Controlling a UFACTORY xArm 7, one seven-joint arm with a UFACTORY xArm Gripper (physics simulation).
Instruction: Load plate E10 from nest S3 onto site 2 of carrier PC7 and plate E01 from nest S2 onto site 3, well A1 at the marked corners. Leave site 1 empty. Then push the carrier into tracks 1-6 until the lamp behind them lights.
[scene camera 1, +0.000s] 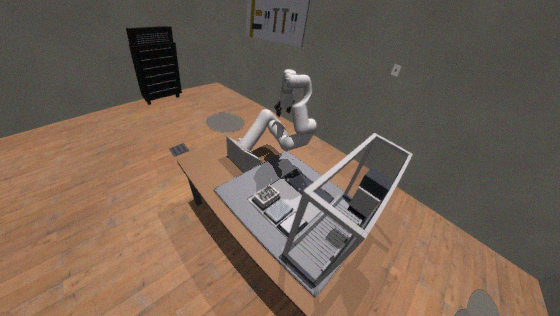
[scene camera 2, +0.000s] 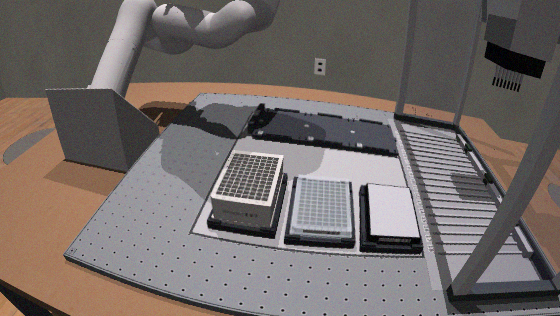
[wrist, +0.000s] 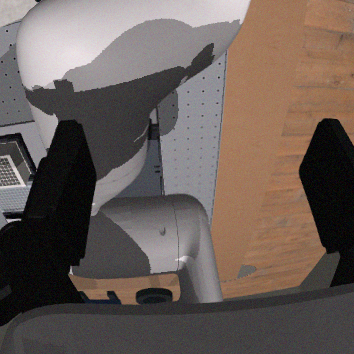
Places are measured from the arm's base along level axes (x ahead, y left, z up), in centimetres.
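Pixels of known places: gripper, between the fingertips: (scene camera 1: 283, 114) (wrist: 202, 144); arm's base, origin of its link: (scene camera 1: 244, 148) (scene camera 2: 102, 107).
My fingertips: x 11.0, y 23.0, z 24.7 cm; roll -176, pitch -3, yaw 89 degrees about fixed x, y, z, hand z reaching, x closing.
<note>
For each thing: its top centre in the pictures, then the offset to it from my fingertips. Level surfaces: height alone.
- dark carrier, centre of its top: (wrist: 129, 193) (scene camera 2: 328, 120) (scene camera 1: 309, 186) dx +38.0, dy -8.8, dz -30.9 cm
- tall off-white deep-well plate, centre of its top: (scene camera 2: 249, 174) (scene camera 1: 266, 193) dx +26.9, dy -35.1, dz -28.6 cm
- clear gridded plate, centre of its top: (scene camera 2: 323, 201) (wrist: 14, 199) (scene camera 1: 279, 209) dx +38.0, dy -35.6, dz -31.3 cm
- head with thin tips, centre of its top: (scene camera 2: 515, 50) (scene camera 1: 362, 204) dx +71.6, dy -22.7, dz -4.5 cm
- perforated deck, height of its surface: dz -33.9 cm
My gripper (scene camera 1: 283, 112) (wrist: 202, 144) is open and empty, high above the arm's own links and the back of the table. The dark carrier (scene camera 1: 299, 180) (scene camera 2: 330, 131) lies flat at the back of the deck, bare and outside the tracks (scene camera 1: 311, 251) (scene camera 2: 440, 172). In front of it, three black nests hold a tall off-white deep-well plate (scene camera 1: 266, 194) (scene camera 2: 250, 175) at the left, a clear gridded plate (scene camera 1: 279, 211) (scene camera 2: 322, 205) in the middle and a low plate with a plain white top (scene camera 1: 293, 224) (scene camera 2: 392, 207) at the right. Nest labels and A1 corners are too small to read.
A grey frame (scene camera 1: 334, 162) stands over the tracks, with upright posts at its corners. A head with thin tips (scene camera 2: 515, 57) hangs at the upper right. The arm's wedge-shaped base (scene camera 2: 85, 130) stands left of the perforated deck (scene camera 2: 150, 240). Arm links fill much of the wrist view.
</note>
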